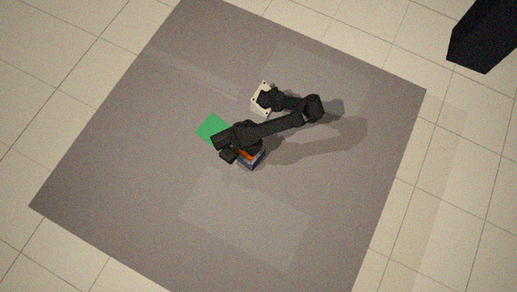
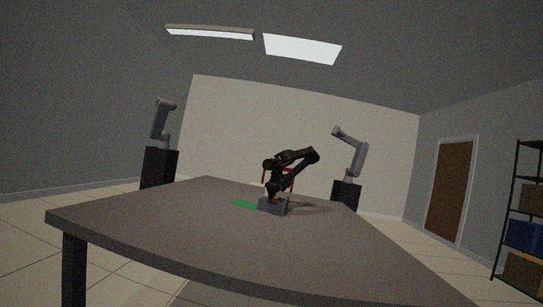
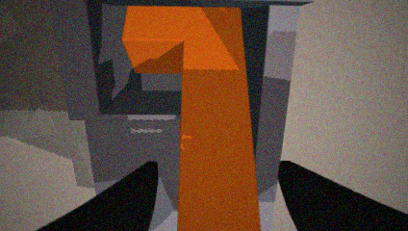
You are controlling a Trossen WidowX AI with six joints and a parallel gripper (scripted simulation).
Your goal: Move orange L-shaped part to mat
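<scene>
The green mat is 140 mm to the right of my gripper tip, 80 mm below it and 50 mm behind it. Round my gripper tip: orange L-shaped part 40 mm to the left, 30 mm below, 10 mm behind.
</scene>
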